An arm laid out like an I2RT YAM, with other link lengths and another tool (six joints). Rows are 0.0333 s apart.
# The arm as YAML. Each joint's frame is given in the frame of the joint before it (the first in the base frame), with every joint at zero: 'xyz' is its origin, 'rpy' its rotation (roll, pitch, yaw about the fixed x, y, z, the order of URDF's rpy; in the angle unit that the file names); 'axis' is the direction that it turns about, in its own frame. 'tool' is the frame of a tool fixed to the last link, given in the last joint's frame.
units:
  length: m
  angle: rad
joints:
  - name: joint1
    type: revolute
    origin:
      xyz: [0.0, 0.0, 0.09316]
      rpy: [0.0, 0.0, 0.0]
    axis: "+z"
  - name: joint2
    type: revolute
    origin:
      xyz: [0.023, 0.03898, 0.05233]
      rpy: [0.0, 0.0, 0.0]
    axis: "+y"
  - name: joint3
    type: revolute
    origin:
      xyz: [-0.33, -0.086, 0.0]
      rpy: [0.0, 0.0, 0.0]
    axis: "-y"
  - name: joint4
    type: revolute
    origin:
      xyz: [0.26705, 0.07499, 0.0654]
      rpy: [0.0, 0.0, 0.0]
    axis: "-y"
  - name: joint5
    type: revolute
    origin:
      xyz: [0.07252, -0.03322, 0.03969]
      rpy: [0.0, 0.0, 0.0]
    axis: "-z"
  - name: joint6
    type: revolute
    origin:
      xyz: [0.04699, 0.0, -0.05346]
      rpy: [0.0, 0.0, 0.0]
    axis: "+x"
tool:
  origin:
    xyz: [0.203, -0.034, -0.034]
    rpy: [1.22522, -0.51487, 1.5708]
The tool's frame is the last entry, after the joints.
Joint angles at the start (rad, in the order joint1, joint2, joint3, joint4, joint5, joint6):
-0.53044 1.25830 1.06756 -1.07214 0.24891 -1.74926
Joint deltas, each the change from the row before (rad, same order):
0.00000 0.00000 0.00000 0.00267 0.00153 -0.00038
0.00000 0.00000 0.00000 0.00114 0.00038 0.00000
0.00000 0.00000 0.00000 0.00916 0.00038 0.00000
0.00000 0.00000 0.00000 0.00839 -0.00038 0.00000
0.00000 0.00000 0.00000 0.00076 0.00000 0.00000
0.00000 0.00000 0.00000 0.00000 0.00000 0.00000
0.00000 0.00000 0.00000 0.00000 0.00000 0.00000
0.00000 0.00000 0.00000 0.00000 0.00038 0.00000
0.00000 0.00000 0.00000 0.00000 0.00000 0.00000
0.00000 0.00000 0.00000 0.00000 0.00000 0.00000
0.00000 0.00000 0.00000 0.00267 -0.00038 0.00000
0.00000 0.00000 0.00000 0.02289 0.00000 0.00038
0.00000 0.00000 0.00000 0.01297 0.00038 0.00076
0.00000 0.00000 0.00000 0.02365 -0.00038 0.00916
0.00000 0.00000 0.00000 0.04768 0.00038 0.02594
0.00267 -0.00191 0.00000 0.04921 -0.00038 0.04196
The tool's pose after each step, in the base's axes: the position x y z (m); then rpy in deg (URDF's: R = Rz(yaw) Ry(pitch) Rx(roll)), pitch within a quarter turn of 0, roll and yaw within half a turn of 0. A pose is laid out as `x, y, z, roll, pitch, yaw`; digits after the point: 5 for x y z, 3 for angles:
0.22407, -0.24012, 0.18777, 167.734, 21.490, 129.529
0.22430, -0.24035, 0.18794, 167.731, 21.558, 129.521
0.22650, -0.24174, 0.18907, 167.557, 22.058, 129.450
0.22860, -0.24288, 0.19007, 167.357, 22.502, 129.381
0.22879, -0.24299, 0.19017, 167.341, 22.543, 129.375
0.22879, -0.24299, 0.19017, 167.341, 22.543, 129.375
0.22879, -0.24299, 0.19017, 167.341, 22.543, 129.375
0.22873, -0.24306, 0.19020, 167.362, 22.550, 129.376
0.22873, -0.24306, 0.19020, 167.362, 22.550, 129.376
0.22873, -0.24306, 0.19020, 167.362, 22.550, 129.376
0.22944, -0.24337, 0.19050, 167.284, 22.686, 129.353
0.23497, -0.24663, 0.19343, 166.777, 23.918, 129.132
0.23800, -0.24854, 0.19519, 166.492, 24.626, 128.968
0.24329, -0.25194, 0.19841, 165.687, 25.938, 128.160
0.25322, -0.25901, 0.20539, 163.765, 28.586, 125.953
0.26319, -0.26542, 0.21364, 160.910, 31.314, 122.608

